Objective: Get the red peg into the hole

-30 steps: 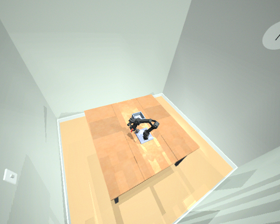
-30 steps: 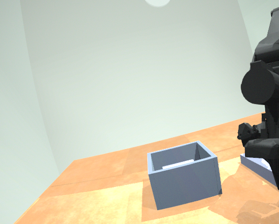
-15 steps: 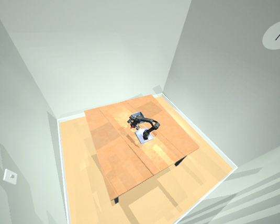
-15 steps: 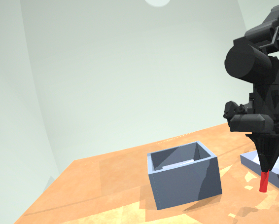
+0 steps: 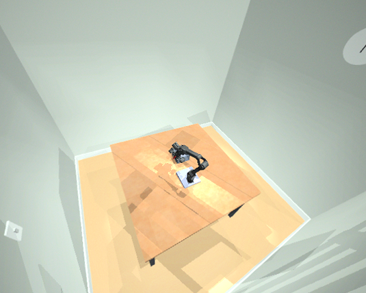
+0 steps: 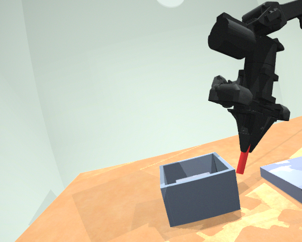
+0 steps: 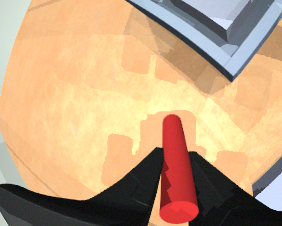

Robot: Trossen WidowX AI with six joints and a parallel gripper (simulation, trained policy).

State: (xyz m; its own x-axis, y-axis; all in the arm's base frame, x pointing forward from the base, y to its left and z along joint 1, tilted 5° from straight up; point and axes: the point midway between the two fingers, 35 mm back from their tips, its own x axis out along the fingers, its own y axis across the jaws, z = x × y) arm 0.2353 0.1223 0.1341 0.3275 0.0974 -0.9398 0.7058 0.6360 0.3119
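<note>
The pale plate is 110 mm ahead of my gripper tip, 120 mm to the right of it and 100 mm below it. Round my gripper tip: grey-blue box 110 mm ahead, 120 mm to the right, 120 mm below; then red peg right at my gripper tip.
</note>
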